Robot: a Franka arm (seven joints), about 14 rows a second.
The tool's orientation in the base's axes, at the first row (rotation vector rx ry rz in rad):
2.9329 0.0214 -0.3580
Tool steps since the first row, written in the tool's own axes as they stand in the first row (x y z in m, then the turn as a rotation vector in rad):
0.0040 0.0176 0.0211 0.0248 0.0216 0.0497
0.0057 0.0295 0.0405 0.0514 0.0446 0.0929
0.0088 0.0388 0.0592 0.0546 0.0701 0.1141
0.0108 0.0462 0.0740 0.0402 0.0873 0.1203
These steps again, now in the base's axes. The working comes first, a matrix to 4 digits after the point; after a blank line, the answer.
The tool's axes in the first row as the columns of a matrix, in the base's axes (used below as rounded here):
0.9708 0.0368 -0.2371
-0.0083 -0.9825 -0.1861
-0.2398 0.1826 -0.9535

-0.0005 -0.0213 -0.0179 0.0131 -0.0307 -0.0494
-0.0030 -0.0366 -0.0346 0.0295 -0.0615 -0.0928
-0.0041 -0.0492 -0.0515 0.0285 -0.0906 -0.1091
-0.0054 -0.0593 -0.0647 0.0137 -0.1085 -0.1084

